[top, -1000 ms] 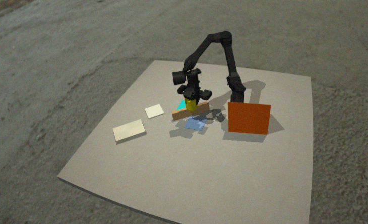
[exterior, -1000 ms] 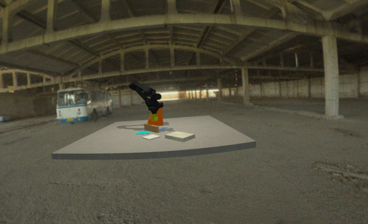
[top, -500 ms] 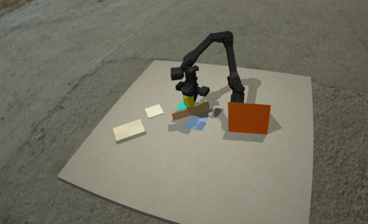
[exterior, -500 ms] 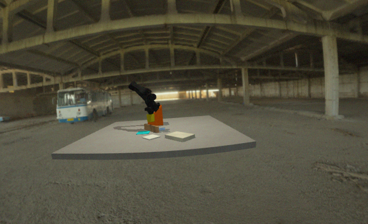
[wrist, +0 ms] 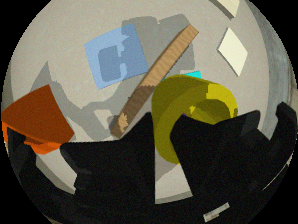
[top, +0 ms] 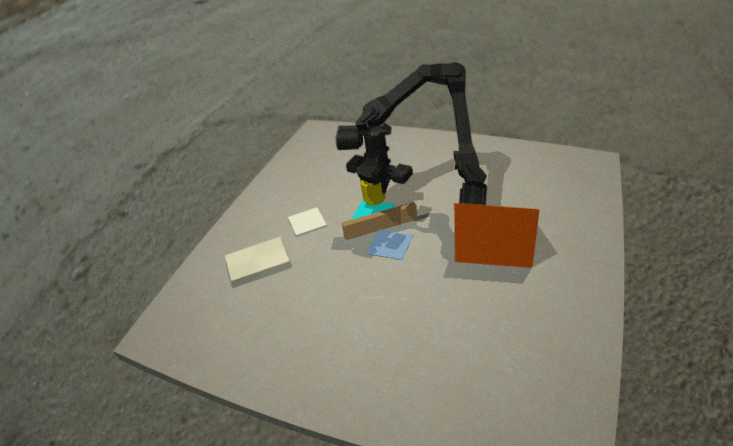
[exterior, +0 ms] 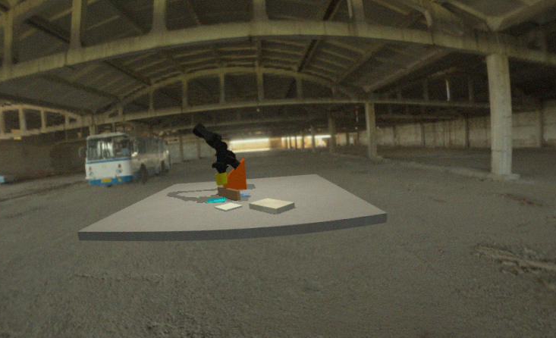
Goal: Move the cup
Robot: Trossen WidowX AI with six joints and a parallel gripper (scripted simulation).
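The cyan pad is 120 mm below my gripper tip, 60 mm ahead of it and 50 mm to the right of it. Also, from my gripper tip: yellow cup: 20 mm ahead, 10 mm to the right; then blue pad: 120 mm below, 90 mm to the left, 40 mm behind; then wooden block: 100 mm below, 20 mm to the left, 10 mm ahead.
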